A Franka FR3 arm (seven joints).
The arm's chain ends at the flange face. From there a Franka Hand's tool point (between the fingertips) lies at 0.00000 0.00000 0.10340 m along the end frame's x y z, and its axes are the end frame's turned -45 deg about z.
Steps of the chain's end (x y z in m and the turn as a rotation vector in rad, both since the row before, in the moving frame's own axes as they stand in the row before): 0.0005 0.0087 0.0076 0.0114 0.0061 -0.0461; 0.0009 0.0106 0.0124 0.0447 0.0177 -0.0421; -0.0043 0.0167 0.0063 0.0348 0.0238 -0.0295; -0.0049 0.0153 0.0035 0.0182 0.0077 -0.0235; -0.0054 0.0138 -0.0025 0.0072 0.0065 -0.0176
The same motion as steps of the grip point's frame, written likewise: -0.0045 0.0061 0.0076 0.0037 0.0124 -0.0461; -0.0023 0.0061 0.0123 0.0191 0.0441 -0.0421; -0.0106 0.0079 0.0062 0.0078 0.0414 -0.0295; -0.0124 0.0066 0.0035 0.0074 0.0183 -0.0235; -0.0126 0.0059 -0.0025 0.0005 0.0097 -0.0176
